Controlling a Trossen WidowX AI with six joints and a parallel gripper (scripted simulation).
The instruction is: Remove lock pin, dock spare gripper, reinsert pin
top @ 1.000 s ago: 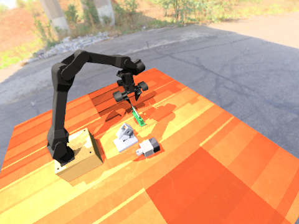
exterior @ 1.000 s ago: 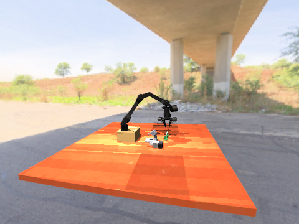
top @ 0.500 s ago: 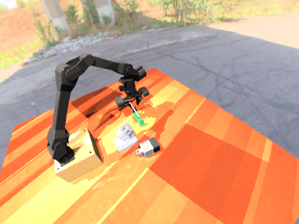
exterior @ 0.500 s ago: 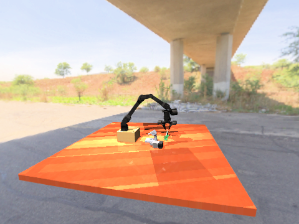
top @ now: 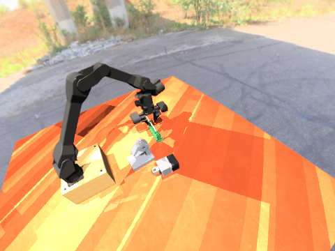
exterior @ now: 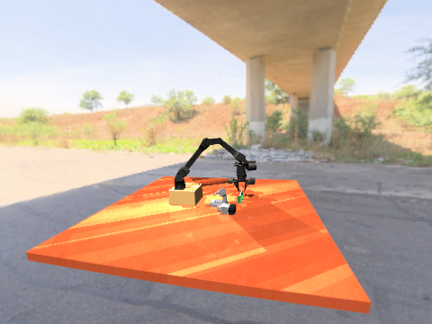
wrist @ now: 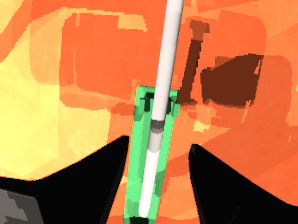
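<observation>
Right now the green slanted bar is 4 cm to the right of my gripper tip, 2 cm below it and 1 cm behind it. Also, from my gripper tip: mount 14 cm to the right, 14 cm behind, 1 cm above; then spare gripper 25 cm to the right, 10 cm behind, 2 cm below.
</observation>
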